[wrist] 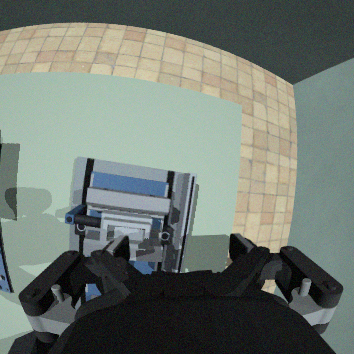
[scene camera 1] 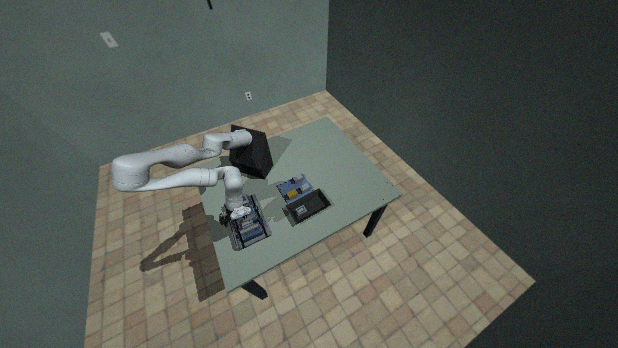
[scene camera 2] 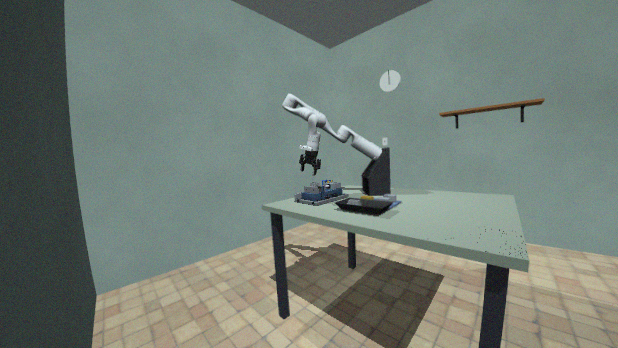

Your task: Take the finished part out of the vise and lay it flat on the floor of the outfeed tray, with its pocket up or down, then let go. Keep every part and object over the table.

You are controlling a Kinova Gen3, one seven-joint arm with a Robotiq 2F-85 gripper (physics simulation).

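Places are measured from the arm's base along level axes (x ahead, y left, z up), in centimetres.
Pixels of known places: gripper, fingertip midpoint: [wrist: 179,246] [scene camera 1: 235,222] [scene camera 2: 307,173]; arm's base, link origin: [scene camera 1: 245,137] [scene camera 2: 378,155].
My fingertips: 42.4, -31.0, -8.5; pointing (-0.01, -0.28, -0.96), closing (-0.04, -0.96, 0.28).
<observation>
Ahead of a thing's pixels: the offset from my fingertips to its middle, as dx, dy, dz. "*": to the spot under its first point.
The vise @(-6.9, +5.3, -12.4) [scene camera 1: 253,233] [scene camera 2: 325,193] [wrist: 129,200] has blue and grey parts and stands near the table's left end in scene camera 1. The finished part @(-0.3, +4.4, -7.6) [wrist: 127,223], light grey with a rectangular pocket facing up, sits between the jaws in the wrist view; shadow covers some of it. My gripper [scene camera 2: 308,172] [wrist: 179,246] is open and empty, pointing down above the vise. In the wrist view the left fingertip overlaps the part's near side, and the right fingertip is out past the vise's right side. The black outfeed tray [scene camera 1: 315,215] [scene camera 2: 363,206] stands beside the vise.
A similar grey part @(+9.2, +33.4, -14.4) [scene camera 1: 300,210] lies in the tray. A blue board @(* -11.0, +36.7, -16.5) [scene camera 1: 286,187] behind the tray carries a yellow block @(-3.2, +35.8, -14.7) [scene camera 1: 292,194] [scene camera 2: 366,198] and grey blocks. A dark rod @(+1.1, +8.9, -8.3) [wrist: 87,220] sticks out of the vise's left side. The dark pedestal [scene camera 1: 260,155] [scene camera 2: 378,175] stands at the back.
</observation>
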